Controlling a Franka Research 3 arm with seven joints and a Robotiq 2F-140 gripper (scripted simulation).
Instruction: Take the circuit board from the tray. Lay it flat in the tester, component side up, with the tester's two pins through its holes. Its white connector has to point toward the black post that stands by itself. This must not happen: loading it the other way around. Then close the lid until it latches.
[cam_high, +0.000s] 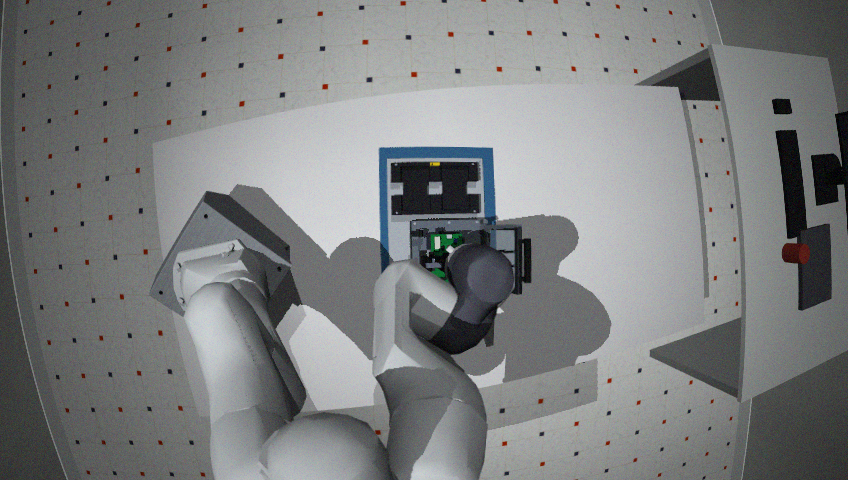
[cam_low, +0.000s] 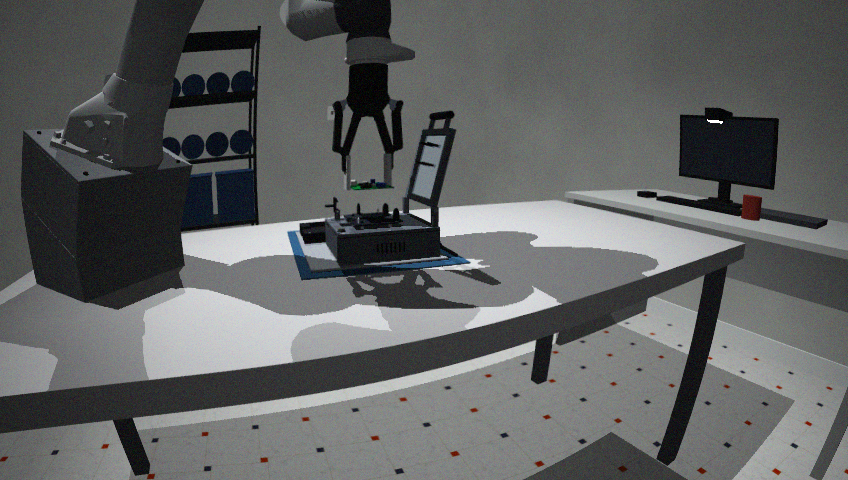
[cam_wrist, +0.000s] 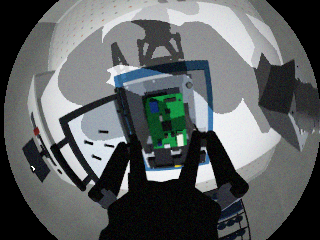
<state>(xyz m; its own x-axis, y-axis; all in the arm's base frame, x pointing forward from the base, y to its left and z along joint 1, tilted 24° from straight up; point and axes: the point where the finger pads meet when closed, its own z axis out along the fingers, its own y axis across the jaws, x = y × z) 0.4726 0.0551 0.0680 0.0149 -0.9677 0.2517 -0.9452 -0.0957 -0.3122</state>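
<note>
My gripper is now 2 cm above the green circuit board. From my hand the other things lie so: see-through lid 13 cm ahead, 3 cm above.
</note>
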